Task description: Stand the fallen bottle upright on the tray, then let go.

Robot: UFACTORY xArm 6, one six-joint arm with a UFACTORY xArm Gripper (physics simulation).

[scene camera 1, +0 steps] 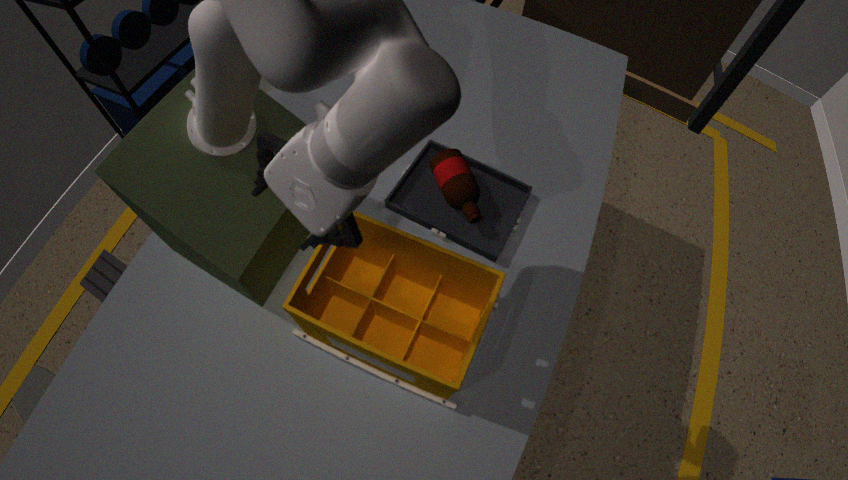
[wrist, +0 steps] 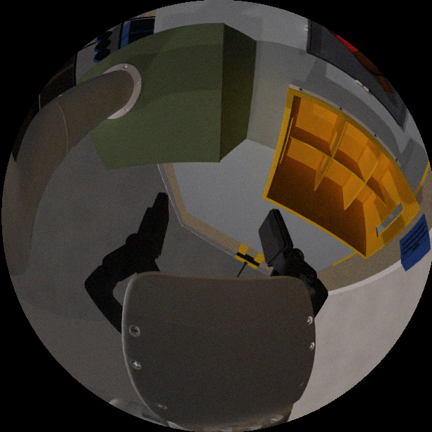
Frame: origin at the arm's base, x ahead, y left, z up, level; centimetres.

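Where they show: gripper, fingertip midpoint: [scene camera 1: 284, 215]; arm's base, origin of the base link: [scene camera 1: 221, 125].
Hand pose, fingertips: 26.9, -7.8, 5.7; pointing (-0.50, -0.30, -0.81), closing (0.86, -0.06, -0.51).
Things, the pixels of their top centre, and the offset from my fingertips, as dx, dy, dz. "pt": a spot on its surface instead.
- brown bottle, middle of its top: [scene camera 1: 462, 178] +9.1, +32.6, -21.0
- dark tray, surface spot: [scene camera 1: 499, 205] pt +17.0, +36.5, -28.4
- yellow crate, middle of its top: [scene camera 1: 394, 291] +14.6, +3.6, -11.4
- white strip, surface spot: [scene camera 1: 371, 367] pt +16.3, -5.8, -25.9
The brown bottle [scene camera 1: 466, 189] [wrist: 367, 61] with a red label lies on its side in the dark tray [scene camera 1: 499, 205] [wrist: 327, 42], its neck pointing toward the lower right in the scene view. In the wrist view the bottle and tray are partly cut off at the upper right edge. My gripper [scene camera 1: 280, 218] [wrist: 218, 212] is open, with its fingers wide apart and nothing between them. In the scene view it appears left of the tray, over the gap between the green block and the crate's upper left corner, well apart from the bottle.
A yellow crate [scene camera 1: 431, 251] [wrist: 310, 202] with six compartments stands beside the tray. A white strip [scene camera 1: 371, 367] lies along its front. The green block [scene camera 1: 196, 220] [wrist: 175, 115] carries the arm's base. A rack with blue and black round things stands beyond it.
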